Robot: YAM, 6 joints.
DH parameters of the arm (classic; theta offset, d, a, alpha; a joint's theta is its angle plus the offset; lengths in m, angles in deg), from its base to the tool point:
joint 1: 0 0.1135 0.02 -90
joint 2: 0 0 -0.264 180
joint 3: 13.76 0 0.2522 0
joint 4: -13.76 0 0.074 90
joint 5: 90 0 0 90
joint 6: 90 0.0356 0 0
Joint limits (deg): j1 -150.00..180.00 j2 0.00..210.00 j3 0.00..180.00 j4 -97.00..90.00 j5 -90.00..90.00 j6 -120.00..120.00
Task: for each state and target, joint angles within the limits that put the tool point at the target. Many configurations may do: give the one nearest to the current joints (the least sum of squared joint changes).
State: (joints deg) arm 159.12 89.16 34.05 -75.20 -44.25 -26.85
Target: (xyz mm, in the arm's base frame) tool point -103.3 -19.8 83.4
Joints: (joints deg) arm 176.85 102.40 23.24 -64.47 -45.63 -26.85
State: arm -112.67 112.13 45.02 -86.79 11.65 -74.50
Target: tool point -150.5 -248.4 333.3
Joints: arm -119.56 89.10 89.18 -74.28 13.56 -74.50
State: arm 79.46 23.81 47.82 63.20 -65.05 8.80
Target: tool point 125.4 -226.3 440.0
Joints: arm 125.89 2.58 67.66 67.58 -60.77 8.80
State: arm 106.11 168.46 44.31 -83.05 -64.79 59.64
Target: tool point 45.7 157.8 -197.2
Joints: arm 63.01 190.29 80.24 -61.88 -60.22 59.64
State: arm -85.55 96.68 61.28 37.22 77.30 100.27
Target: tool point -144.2 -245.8 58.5
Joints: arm -113.38 114.94 34.38 30.37 77.86 100.27
